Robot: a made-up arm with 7 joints. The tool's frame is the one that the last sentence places.
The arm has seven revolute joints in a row. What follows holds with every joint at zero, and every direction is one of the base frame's. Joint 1 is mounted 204.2 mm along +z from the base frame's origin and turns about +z. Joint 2 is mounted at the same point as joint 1 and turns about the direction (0, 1, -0.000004). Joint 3 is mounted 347.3 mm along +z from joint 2 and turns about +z. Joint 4 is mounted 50.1 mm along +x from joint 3 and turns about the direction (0, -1, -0.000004). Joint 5 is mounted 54.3 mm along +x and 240.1 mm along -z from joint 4 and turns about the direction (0, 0.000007, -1). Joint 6 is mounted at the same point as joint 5 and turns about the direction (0, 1, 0.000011). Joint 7 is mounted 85.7 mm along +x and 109.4 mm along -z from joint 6 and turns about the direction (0, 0.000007, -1). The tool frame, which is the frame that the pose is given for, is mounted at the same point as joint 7; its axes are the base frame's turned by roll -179.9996, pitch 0 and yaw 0 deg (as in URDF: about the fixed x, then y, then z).
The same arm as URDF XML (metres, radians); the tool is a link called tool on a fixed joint. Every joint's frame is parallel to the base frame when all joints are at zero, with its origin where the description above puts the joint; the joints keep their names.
<robot name="arm">
  <link name="base_link"/>
  <link name="link1"/>
  <link name="link2"/>
  <link name="link3"/>
  <link name="link4"/>
  <link name="link5"/>
  <link name="link6"/>
  <link name="link7"/>
  <link name="tool"/>
  <joint name="joint 1" type="continuous">
    <parent link="base_link"/>
    <child link="link1"/>
    <origin xyz="0.0000 0.0000 0.2042" rpy="0.0000 0.0000 0.0000"/>
    <axis xyz="0 0 1"/>
  </joint>
  <joint name="joint 2" type="continuous">
    <parent link="link1"/>
    <child link="link2"/>
    <origin xyz="0.0000 0.0000 0.0000" rpy="0.0000 0.0000 0.0000"/>
    <axis xyz="0 1 0"/>
  </joint>
  <joint name="joint 3" type="continuous">
    <parent link="link2"/>
    <child link="link3"/>
    <origin xyz="0.0000 0.0000 0.3473" rpy="0.0000 0.0000 0.0000"/>
    <axis xyz="0 0 1"/>
  </joint>
  <joint name="joint 4" type="continuous">
    <parent link="link3"/>
    <child link="link4"/>
    <origin xyz="0.0501 0.0000 0.0000" rpy="0.0000 0.0000 0.0000"/>
    <axis xyz="0 -1 0"/>
  </joint>
  <joint name="joint 5" type="continuous">
    <parent link="link4"/>
    <child link="link5"/>
    <origin xyz="0.0543 0.0000 -0.2401" rpy="0.0000 0.0000 0.0000"/>
    <axis xyz="0 0 -1"/>
  </joint>
  <joint name="joint 6" type="continuous">
    <parent link="link5"/>
    <child link="link6"/>
    <origin xyz="0.0000 0.0000 0.0000" rpy="0.0000 0.0000 0.0000"/>
    <axis xyz="0 1 0"/>
  </joint>
  <joint name="joint 7" type="continuous">
    <parent link="link6"/>
    <child link="link7"/>
    <origin xyz="0.0857 0.0000 -0.1094" rpy="0.0000 0.0000 0.0000"/>
    <axis xyz="0 0 -1"/>
  </joint>
  <joint name="tool_fixed" type="fixed">
    <parent link="link7"/>
    <child link="tool"/>
    <origin xyz="0.0000 0.0000 0.0000" rpy="-3.1416 0.0000 0.0000"/>
  </joint>
</robot>

